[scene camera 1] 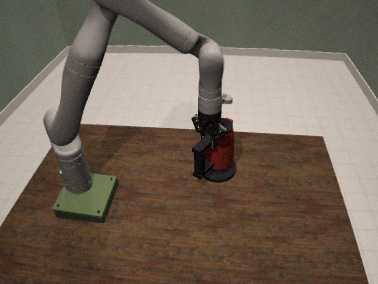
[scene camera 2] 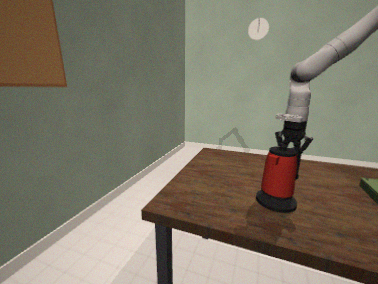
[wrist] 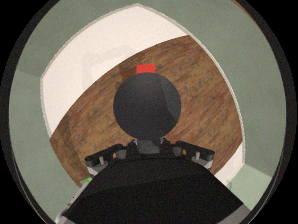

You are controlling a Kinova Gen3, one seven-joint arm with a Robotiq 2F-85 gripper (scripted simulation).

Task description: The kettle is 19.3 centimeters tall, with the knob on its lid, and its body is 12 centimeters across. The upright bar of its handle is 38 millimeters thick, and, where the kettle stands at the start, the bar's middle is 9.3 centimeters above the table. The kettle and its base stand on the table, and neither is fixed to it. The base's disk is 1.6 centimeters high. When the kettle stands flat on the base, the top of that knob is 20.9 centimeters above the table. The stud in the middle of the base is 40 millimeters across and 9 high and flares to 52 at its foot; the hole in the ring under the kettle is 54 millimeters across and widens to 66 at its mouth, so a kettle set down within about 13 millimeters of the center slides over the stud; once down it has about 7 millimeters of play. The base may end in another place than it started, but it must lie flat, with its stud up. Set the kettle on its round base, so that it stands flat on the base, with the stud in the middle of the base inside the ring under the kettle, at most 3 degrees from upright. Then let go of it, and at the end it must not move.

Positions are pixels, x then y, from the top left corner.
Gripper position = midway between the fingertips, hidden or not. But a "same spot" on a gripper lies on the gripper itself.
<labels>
My gripper shows in scene camera 1 (209, 145), in scene camera 2 and in the wrist view. One and the same spot on my gripper: (wrist: 132, 151) is (scene camera 2: 294, 141).
</labels>
